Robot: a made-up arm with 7 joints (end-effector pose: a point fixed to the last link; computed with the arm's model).
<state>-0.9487 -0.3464 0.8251 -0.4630 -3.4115 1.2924 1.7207</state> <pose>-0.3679 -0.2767 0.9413 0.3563 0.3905 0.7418 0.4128</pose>
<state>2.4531 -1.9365 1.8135 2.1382 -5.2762 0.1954 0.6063</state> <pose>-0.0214 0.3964 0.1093 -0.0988 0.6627 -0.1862 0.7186</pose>
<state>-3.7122 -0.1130 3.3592 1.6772 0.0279 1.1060 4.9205</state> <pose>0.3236 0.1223 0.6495 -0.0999 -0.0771 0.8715 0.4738</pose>
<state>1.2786 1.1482 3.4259 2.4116 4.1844 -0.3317 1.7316</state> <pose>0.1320 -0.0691 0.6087 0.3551 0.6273 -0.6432 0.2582</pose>
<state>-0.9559 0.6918 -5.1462 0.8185 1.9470 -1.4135 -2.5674</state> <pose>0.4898 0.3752 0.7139 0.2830 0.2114 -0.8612 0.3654</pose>
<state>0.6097 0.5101 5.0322 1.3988 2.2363 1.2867 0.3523</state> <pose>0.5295 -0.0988 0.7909 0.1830 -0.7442 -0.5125 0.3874</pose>
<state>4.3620 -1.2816 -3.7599 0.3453 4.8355 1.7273 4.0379</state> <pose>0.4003 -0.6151 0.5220 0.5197 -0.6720 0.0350 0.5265</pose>
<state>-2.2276 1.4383 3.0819 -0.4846 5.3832 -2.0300 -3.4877</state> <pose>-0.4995 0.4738 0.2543 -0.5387 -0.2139 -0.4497 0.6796</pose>
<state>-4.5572 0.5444 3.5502 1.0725 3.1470 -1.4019 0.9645</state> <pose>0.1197 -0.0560 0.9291 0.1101 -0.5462 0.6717 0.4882</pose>
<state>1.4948 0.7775 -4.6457 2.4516 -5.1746 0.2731 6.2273</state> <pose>-0.2374 -0.1190 0.5097 0.5514 0.0254 0.4763 0.6844</pose>
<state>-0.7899 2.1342 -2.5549 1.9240 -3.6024 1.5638 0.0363</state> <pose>0.2486 0.5500 0.2009 0.4596 0.2689 -0.5192 0.6685</pose>
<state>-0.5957 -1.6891 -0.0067 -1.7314 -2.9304 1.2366 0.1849</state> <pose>-0.2584 -0.1742 -0.0035 0.1843 -0.6594 0.3632 0.6318</pose>
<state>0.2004 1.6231 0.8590 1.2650 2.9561 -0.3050 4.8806</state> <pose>0.5135 -0.4179 0.0407 -0.3152 -0.2321 -0.7078 0.5880</pose>
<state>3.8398 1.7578 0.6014 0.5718 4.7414 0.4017 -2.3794</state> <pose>-0.5456 0.5856 -0.0306 0.3340 -0.0531 0.8324 0.4391</pose>
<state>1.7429 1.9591 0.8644 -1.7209 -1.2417 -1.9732 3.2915</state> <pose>-0.0285 -0.5053 0.3638 0.1896 0.8279 -0.0152 0.5276</pose>
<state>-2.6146 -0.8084 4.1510 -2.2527 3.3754 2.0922 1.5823</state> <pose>0.2174 -0.0258 0.5550 -0.3442 0.1598 0.1922 0.9050</pose>
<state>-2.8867 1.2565 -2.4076 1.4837 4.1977 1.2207 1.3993</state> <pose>-0.5039 0.0072 0.7848 0.9653 0.1039 0.0358 0.2367</pose>
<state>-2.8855 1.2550 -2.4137 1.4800 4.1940 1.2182 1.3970</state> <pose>-0.5041 0.0094 0.7865 0.9646 0.1055 0.0364 0.2389</pose>
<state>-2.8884 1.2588 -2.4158 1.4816 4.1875 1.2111 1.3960</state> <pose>-0.5059 0.0079 0.7852 0.9644 0.1101 0.0406 0.2368</pose>
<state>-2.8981 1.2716 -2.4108 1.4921 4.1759 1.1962 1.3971</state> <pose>-0.5106 -0.0003 0.7787 0.9651 0.1197 0.0511 0.2274</pose>
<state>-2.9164 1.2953 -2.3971 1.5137 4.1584 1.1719 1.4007</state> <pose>-0.5180 -0.0171 0.7656 0.9661 0.1359 0.0687 0.2086</pose>
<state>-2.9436 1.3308 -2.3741 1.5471 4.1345 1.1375 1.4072</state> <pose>-0.5269 -0.0432 0.7448 0.9662 0.1597 0.0936 0.1794</pose>
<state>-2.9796 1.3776 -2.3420 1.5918 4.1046 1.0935 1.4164</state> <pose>-0.5350 -0.0790 0.7157 0.9635 0.1917 0.1243 0.1396</pose>
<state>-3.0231 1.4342 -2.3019 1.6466 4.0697 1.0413 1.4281</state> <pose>-0.5388 -0.1231 0.6787 0.9555 0.2318 0.1584 0.0900</pose>
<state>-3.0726 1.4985 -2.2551 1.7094 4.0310 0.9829 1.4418</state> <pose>-0.5351 -0.1732 0.6344 0.9400 0.2795 0.1930 0.0324</pose>
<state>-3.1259 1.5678 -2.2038 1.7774 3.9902 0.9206 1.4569</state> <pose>-0.5214 -0.2254 0.5849 -0.9153 -0.3329 -0.2248 0.0304</pose>
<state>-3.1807 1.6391 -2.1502 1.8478 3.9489 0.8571 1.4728</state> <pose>-0.4968 -0.2752 0.5328 -0.8810 -0.3895 -0.2513 0.0945</pose>
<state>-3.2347 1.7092 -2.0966 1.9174 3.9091 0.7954 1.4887</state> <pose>-0.4629 -0.3184 0.4816 -0.8387 -0.4462 -0.2706 0.1559</pose>
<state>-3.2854 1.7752 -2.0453 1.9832 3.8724 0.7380 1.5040</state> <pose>-0.4230 -0.3521 0.4342 -0.7912 -0.4996 -0.2824 0.2113</pose>
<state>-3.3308 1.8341 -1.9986 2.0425 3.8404 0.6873 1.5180</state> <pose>-0.3816 -0.3757 0.3934 -0.7427 -0.5470 -0.2875 0.2579</pose>
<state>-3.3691 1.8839 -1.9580 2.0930 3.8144 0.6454 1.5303</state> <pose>-0.3434 -0.3901 0.3603 -0.6976 -0.5861 -0.2879 0.2948</pose>
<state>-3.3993 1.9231 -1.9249 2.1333 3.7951 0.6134 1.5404</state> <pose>-0.3115 -0.3976 0.3354 -0.6598 -0.6160 -0.2856 0.3219</pose>
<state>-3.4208 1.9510 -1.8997 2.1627 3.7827 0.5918 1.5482</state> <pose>-0.2880 -0.4007 0.3182 -0.6318 -0.6366 -0.2825 0.3404</pose>
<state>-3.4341 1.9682 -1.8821 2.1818 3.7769 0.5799 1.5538</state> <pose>-0.2728 -0.4017 0.3075 -0.6145 -0.6485 -0.2797 0.3516</pose>
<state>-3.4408 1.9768 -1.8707 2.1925 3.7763 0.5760 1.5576</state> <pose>-0.2648 -0.4018 0.3018 -0.6063 -0.6538 -0.2778 0.3576</pose>
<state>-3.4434 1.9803 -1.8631 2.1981 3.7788 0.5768 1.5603</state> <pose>-0.2611 -0.4015 0.2990 -0.6037 -0.6550 -0.2767 0.3605</pose>
